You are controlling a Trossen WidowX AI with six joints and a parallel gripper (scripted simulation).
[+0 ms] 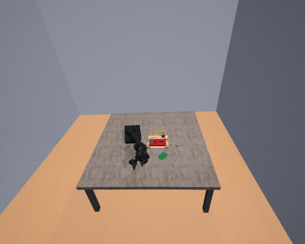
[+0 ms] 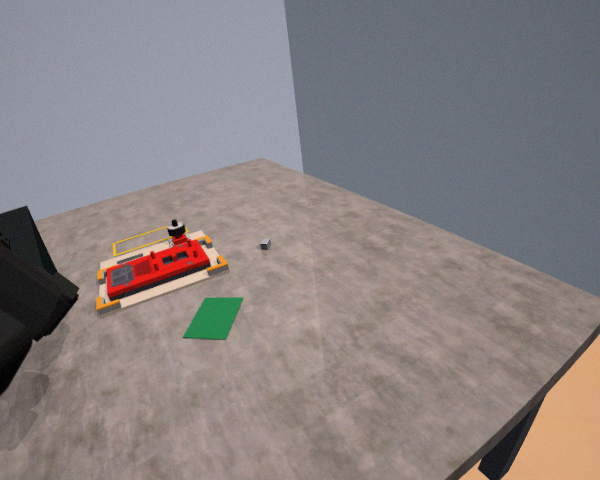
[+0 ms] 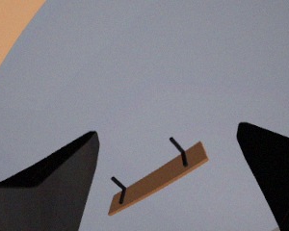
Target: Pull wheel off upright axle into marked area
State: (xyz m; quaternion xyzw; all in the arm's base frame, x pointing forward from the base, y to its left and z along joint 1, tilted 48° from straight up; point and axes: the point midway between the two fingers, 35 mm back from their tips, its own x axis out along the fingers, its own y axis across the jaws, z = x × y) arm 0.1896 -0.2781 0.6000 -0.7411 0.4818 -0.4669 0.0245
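The wheel is 73 cm to the left of my gripper tip, 25 cm below it and 13 cm ahead of it. Round my gripper tip: flat green patch: 42 cm to the left, 29 cm below, 15 cm ahead; small grey block: 60 cm to the left, 30 cm ahead, 28 cm below.
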